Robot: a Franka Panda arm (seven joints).
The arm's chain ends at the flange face. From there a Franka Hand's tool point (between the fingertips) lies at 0.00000 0.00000 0.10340 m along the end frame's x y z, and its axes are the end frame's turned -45 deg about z.
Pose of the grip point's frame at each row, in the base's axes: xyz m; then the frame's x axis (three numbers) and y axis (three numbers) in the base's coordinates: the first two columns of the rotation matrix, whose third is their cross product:
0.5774 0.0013 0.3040 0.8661 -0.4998 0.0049 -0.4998 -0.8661 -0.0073
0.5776 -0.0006 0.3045 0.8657 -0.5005 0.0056 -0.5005 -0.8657 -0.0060
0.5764 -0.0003 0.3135 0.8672 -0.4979 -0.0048 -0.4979 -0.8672 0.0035
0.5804 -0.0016 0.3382 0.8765 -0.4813 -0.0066 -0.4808 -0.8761 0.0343
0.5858 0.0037 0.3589 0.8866 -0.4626 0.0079 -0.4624 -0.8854 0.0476
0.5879 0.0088 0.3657 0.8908 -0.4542 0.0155 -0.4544 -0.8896 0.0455
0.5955 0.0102 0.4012 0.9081 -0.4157 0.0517 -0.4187 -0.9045 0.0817
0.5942 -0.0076 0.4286 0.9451 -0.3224 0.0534 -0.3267 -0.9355 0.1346
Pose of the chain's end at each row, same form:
0.5766 0.0009 0.4074 0.2590 -0.9658 -0.0017 -0.9658 -0.2590 -0.0086
0.5768 -0.0008 0.4079 0.2582 -0.9660 -0.0003 -0.9660 -0.2582 -0.0082
0.5770 -0.0002 0.4169 0.2611 -0.9653 -0.0009 -0.9653 -0.2611 0.0059
0.5827 0.0012 0.4415 0.2798 -0.9598 0.0196 -0.9598 -0.2792 0.0289
0.5874 0.0084 0.4622 0.3000 -0.9532 0.0392 -0.9539 -0.2990 0.0281
0.5886 0.0137 0.4690 0.3086 -0.9502 0.0431 -0.9512 -0.3079 0.0212
0.5942 0.0201 0.5041 0.3461 -0.9335 0.0943 -0.9382 -0.3456 0.0212
0.5935 0.0074 0.5309 0.4373 -0.8895 0.1329 -0.8993 -0.4335 0.0574

